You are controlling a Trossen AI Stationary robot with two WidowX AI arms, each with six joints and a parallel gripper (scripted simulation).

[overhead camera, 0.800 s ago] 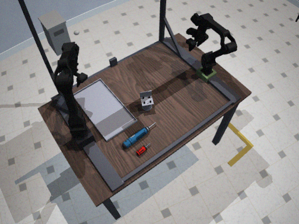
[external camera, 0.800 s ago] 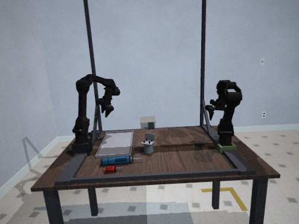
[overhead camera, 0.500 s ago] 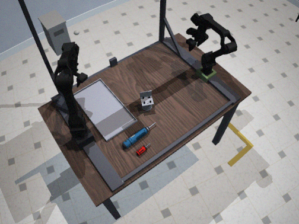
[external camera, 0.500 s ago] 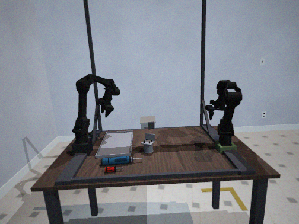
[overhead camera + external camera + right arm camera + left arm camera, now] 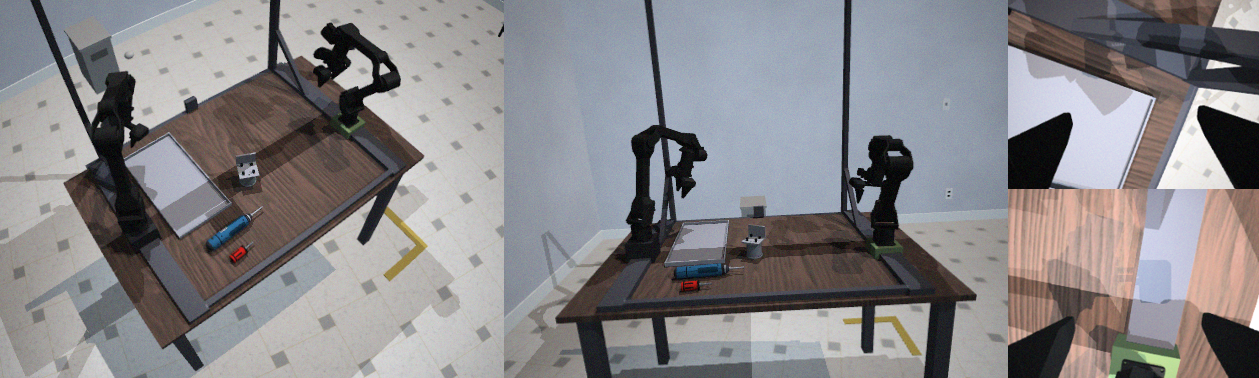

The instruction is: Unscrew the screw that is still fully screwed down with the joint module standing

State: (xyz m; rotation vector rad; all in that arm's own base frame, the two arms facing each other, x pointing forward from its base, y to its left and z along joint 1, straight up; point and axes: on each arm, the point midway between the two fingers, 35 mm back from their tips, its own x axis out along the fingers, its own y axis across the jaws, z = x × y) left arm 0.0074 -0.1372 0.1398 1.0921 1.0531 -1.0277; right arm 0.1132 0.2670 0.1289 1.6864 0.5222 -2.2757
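Now: the screw 460 mm to the right of my left hand, 160 mm ahead of it and 110 mm below it. From my left hand the other things lie so: grey cylinder: 470 mm to the right, 150 mm below, 140 mm ahead; then dark frame rail: 440 mm ahead, 410 mm to the right, 170 mm below; then bracket: 470 mm to the right, 140 mm ahead, 110 mm below.
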